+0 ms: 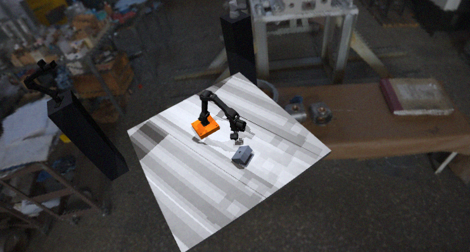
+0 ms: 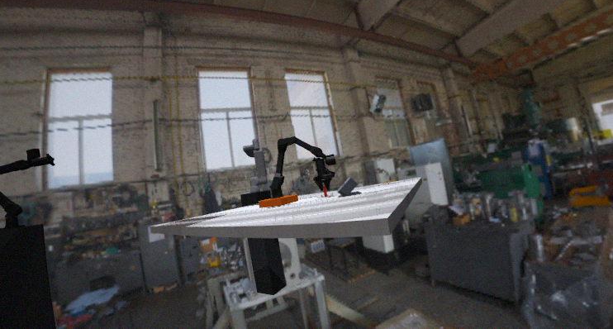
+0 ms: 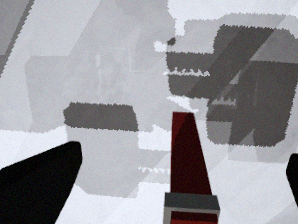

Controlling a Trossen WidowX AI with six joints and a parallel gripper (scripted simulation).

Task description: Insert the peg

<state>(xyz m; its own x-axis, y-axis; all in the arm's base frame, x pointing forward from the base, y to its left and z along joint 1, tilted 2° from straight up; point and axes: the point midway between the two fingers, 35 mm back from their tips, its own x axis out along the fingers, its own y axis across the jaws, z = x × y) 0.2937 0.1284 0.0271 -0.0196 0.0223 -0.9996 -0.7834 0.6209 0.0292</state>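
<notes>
The grey sloped panel lies 180 mm ahead of my gripper tip and 70 mm to the right of it. Round my gripper tip: red square peg: 20 mm above.
</notes>
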